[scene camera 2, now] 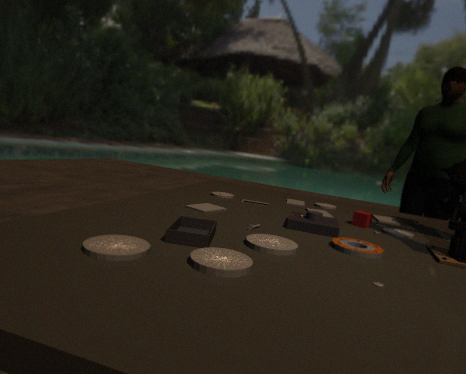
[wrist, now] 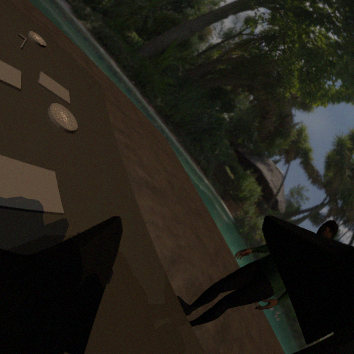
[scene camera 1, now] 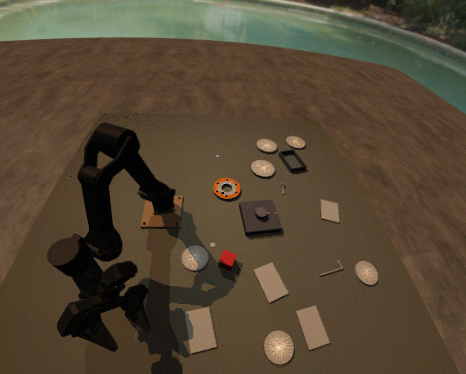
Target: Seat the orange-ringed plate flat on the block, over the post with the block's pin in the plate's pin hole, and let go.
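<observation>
The orange-ringed plate (scene camera 1: 218, 189) (scene camera 2: 342, 245) lies flat on the table, apart from the block, with an open centre hole and small holes around its ring. The dark square block (scene camera 1: 250, 225) (scene camera 2: 310, 227) bears a short round post (scene camera 1: 261, 213) (scene camera 2: 314, 214). Two small gold dots show beside the post in scene camera 1; which is the pin I cannot tell. My gripper (scene camera 1: 132, 339) (wrist: 194, 224) is open and empty, raised above the table at the lower left of scene camera 1, far from plate and block. Plate and block do not show in the wrist view.
A red cube (scene camera 1: 227, 259) (scene camera 2: 361, 219) stands between block and arm side. A dark open tray (scene camera 1: 304, 169) (scene camera 2: 187, 241) lies beyond the block among pale discs (scene camera 1: 263, 168) (scene camera 2: 271, 243). Pale flat rectangles (scene camera 1: 271, 282) (wrist: 54, 86) and a bent rod (scene camera 1: 331, 271) lie on the near side.
</observation>
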